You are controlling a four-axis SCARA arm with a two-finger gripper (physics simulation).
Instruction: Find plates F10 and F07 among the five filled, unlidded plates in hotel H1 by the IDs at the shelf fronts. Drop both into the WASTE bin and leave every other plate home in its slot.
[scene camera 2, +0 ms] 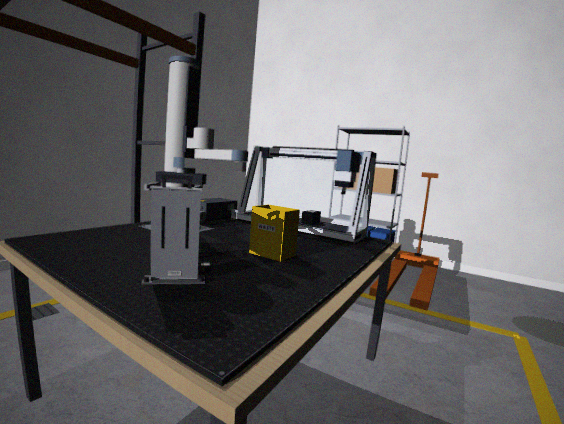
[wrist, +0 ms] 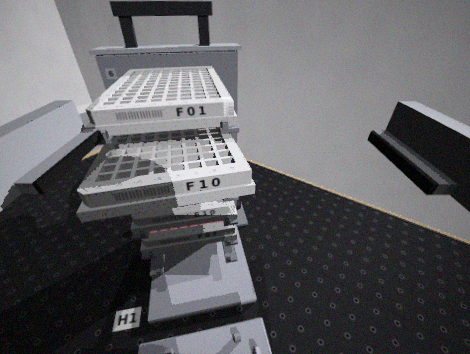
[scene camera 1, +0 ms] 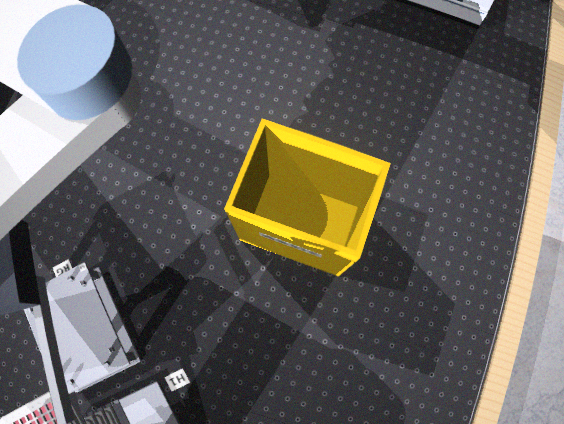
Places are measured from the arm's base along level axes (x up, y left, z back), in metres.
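Pixels of known places: gripper, fingertip midpoint: [wrist: 235, 119].
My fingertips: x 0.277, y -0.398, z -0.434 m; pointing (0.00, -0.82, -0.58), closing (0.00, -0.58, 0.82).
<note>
For each thing: its top centre in the pictures, then the offset to it from my fingertips. "spot": a spot on its surface instead.
- hotel H1 at a spot on its surface: [wrist: 242, 285] spot: dx -0.256, dy -0.040, dz -0.015 m
- White plate F01 at its top centre: [wrist: 168, 80] dx +0.002, dy -0.031, dz -0.087 m
- Plate F10 at its top centre: [wrist: 168, 129] dx -0.021, dy -0.002, dz -0.058 m
- yellow WASTE bin at its top centre: [scene camera 1: 309, 185] [scene camera 2: 276, 207] dx -0.064, dy +0.371, dz -0.212 m
- H1 tag at its top centre: [scene camera 1: 177, 380] [wrist: 127, 318] dx -0.264, dy +0.079, dz -0.113 m
- grey fixture at its top centre: [scene camera 1: 68, 329] dx -0.194, dy +0.097, dz +0.051 m
In the wrist view my gripper [wrist: 235, 119] is open, one finger on each side and well apart from the plates of hotel H1 [wrist: 242, 285]. White plate F01 [wrist: 169, 111] is on top. Plate F10 [wrist: 177, 186] is below it, and its front reaches nearer the camera than the lower plates. Two lower plates [wrist: 215, 212] [wrist: 182, 235] show behind and beneath F10; their IDs are too blurred to read. A fifth plate cannot be made out. The yellow WASTE bin [scene camera 1: 245, 227] [scene camera 2: 265, 245] stands upright and open; no plate shows inside it.
An H1 tag [scene camera 1: 177, 379] [wrist: 127, 319] lies on the dark perforated mat. A grey fixture [scene camera 1: 90, 315] tagged RG stands left of the bin. The white arm's blue cap [scene camera 1: 67, 55] is upper left. A gantry [scene camera 2: 310, 152] stands behind the bin; a grey tower [scene camera 2: 175, 230] stands left of it.
</note>
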